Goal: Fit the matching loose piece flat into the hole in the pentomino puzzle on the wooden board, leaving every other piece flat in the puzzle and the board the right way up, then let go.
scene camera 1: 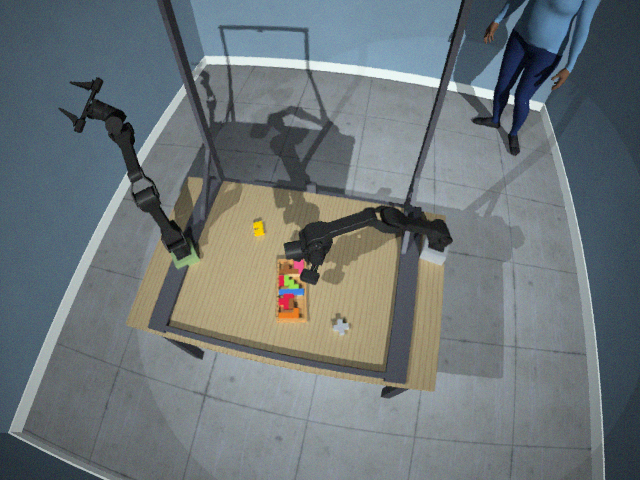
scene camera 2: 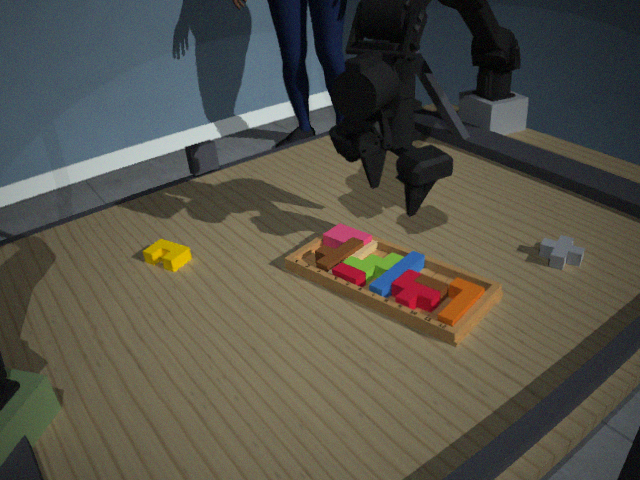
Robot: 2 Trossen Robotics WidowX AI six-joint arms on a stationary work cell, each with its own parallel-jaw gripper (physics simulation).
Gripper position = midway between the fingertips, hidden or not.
I see my left gripper (scene camera 2: 392, 201), my right gripper (scene camera 1: 63, 95), a yellow u-shaped piece (scene camera 2: 173, 255), a grey plus-shaped piece (scene camera 2: 560, 252), a wooden puzzle board (scene camera 1: 300, 301), a brown piece (scene camera 2: 326, 257) and a green piece (scene camera 2: 373, 266).
